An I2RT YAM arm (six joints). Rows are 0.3 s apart.
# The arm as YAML. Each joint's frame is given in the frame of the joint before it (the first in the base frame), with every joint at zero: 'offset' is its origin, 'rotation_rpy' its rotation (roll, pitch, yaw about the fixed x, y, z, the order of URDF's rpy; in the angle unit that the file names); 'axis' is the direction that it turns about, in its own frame. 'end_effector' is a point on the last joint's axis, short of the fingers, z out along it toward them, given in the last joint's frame.
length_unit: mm
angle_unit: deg
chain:
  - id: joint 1
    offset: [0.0, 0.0, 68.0]
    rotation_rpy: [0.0, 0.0, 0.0]
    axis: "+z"
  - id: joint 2
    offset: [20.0, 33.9, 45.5]
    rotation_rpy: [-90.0, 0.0, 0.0]
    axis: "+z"
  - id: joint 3
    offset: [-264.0, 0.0, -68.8]
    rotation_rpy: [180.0, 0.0, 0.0]
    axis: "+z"
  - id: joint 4
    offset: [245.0, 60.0, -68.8]
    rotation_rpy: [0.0, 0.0, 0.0]
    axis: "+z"
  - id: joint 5
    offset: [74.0, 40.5, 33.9]
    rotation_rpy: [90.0, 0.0, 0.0]
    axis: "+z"
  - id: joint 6
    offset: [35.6, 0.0, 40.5]
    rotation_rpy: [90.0, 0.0, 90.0]
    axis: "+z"
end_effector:
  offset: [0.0, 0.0, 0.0]
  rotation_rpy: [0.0, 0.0, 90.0]
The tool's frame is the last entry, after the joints.
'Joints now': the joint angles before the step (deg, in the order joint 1, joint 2, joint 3, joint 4, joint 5, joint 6). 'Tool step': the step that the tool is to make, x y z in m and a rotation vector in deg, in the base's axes. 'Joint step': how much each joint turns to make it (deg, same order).
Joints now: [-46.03 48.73 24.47 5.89 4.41 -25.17]
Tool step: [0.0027 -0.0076 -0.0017 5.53 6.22 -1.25]
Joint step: [-0.82 3.68 4.16 -8.73 0.67 -0.48]
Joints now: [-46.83 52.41 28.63 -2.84 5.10 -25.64]
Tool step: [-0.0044 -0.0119 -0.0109 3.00 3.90 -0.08]
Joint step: [-3.51 3.45 0.59 -1.80 -2.54 -2.49]
